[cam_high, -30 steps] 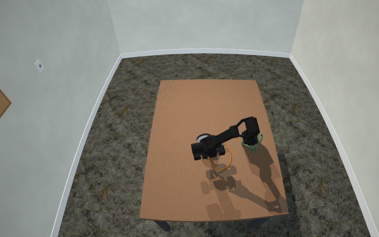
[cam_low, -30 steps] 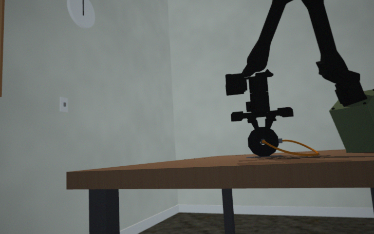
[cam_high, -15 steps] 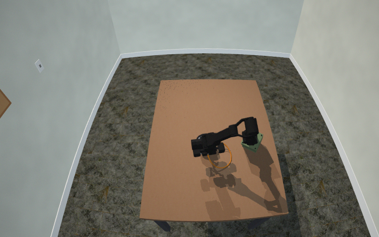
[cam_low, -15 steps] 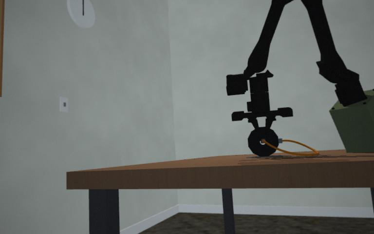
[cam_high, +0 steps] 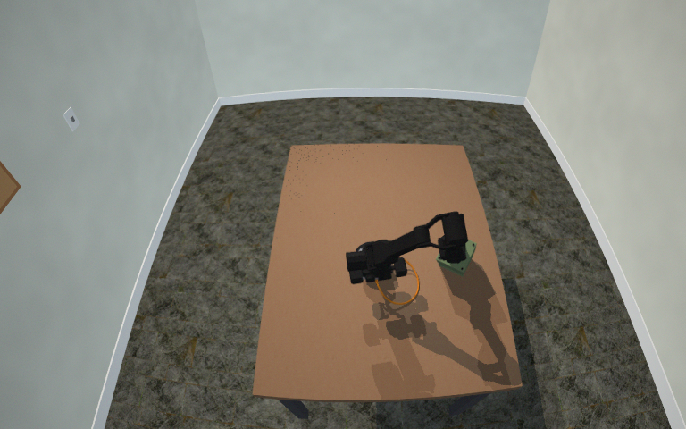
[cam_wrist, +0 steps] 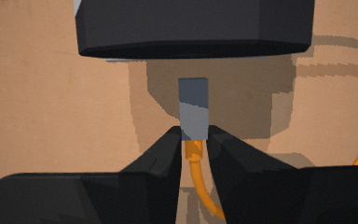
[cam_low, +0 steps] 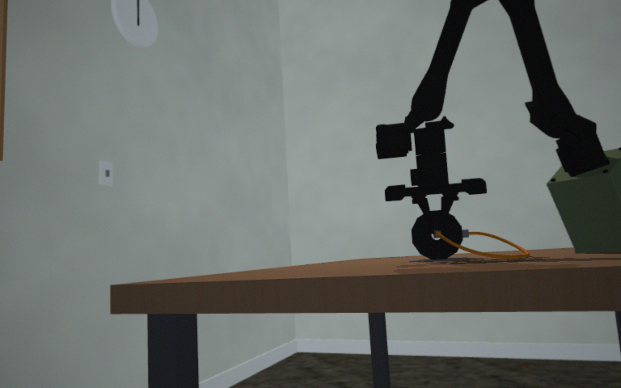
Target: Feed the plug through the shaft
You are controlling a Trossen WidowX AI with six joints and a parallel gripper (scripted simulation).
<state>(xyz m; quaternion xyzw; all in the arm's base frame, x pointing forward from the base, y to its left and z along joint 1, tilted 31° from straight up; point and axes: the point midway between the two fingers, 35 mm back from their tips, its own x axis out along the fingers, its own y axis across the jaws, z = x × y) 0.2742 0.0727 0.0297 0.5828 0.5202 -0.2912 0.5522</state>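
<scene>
Now: hand 3 cm past the grey stub, 10 cm to the left of it and 4 cm above it. Round my hand: orange cable 4 cm below; then plug 1 cm ahead, 2 cm to the right, 3 cm below.
</scene>
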